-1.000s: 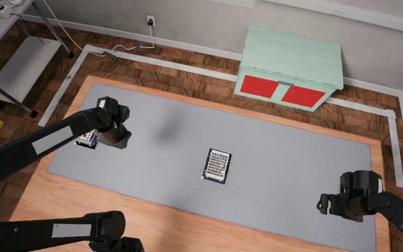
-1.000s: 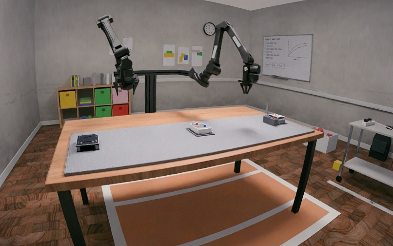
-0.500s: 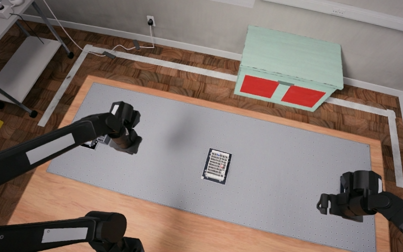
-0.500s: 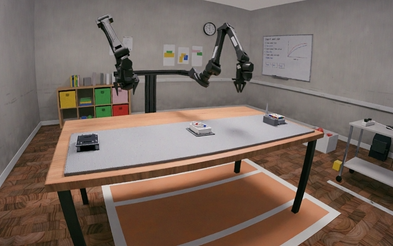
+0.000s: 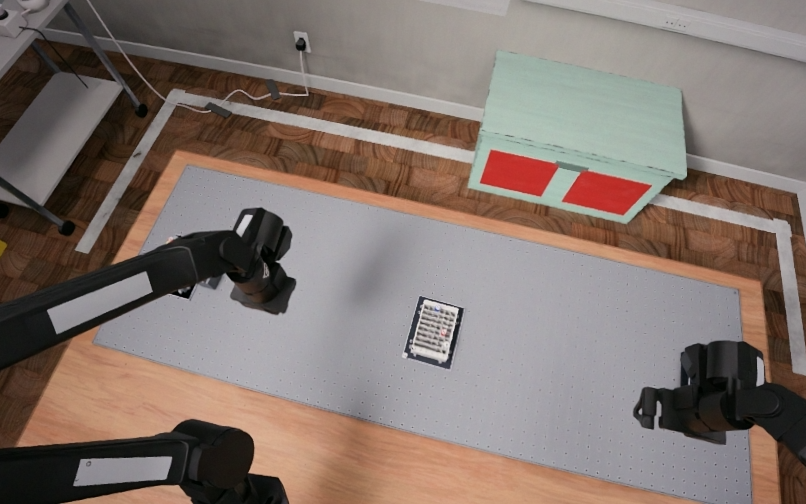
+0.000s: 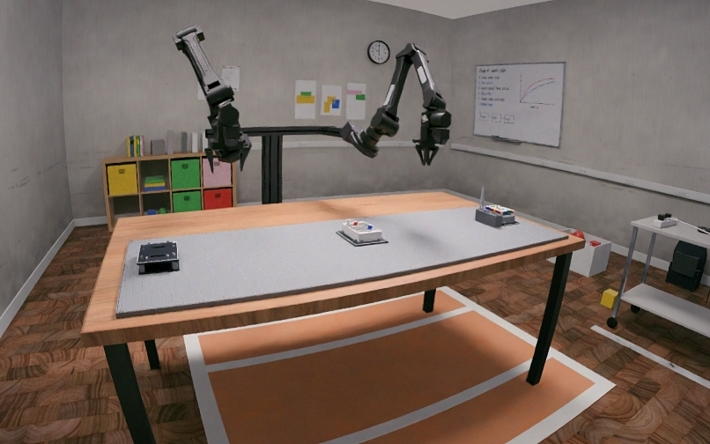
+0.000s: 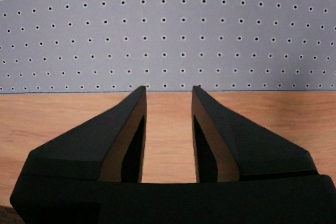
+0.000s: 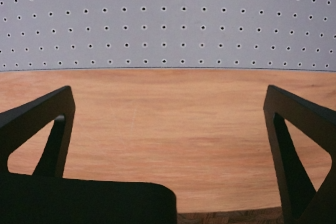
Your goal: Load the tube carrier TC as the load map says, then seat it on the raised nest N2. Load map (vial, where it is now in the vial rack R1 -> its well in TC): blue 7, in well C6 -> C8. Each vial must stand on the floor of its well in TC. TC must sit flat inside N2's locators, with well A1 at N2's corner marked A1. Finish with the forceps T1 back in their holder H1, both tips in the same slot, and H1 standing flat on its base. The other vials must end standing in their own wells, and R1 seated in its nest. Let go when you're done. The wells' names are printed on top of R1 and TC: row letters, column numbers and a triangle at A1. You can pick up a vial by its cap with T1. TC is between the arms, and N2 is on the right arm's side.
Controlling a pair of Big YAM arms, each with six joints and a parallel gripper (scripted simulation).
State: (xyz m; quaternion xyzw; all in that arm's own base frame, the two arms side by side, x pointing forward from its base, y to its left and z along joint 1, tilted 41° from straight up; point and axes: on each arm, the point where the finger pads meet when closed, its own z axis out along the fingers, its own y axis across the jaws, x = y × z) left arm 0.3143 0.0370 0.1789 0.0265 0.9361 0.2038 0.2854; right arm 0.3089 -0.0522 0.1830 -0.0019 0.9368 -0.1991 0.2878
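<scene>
Right now the white tube carrier TC is 90 mm ahead of my right hand, 440 mm to the left of it and 220 mm below it. Also, from my right hand: dark nest N2 (150 mm ahead, 240 mm to the right, 210 mm below); then grey slotted holder H1 (90 mm ahead, 1020 mm to the left, 220 mm below); then forceps T1 (40 mm ahead, 1020 mm to the left, 170 mm below).
</scene>
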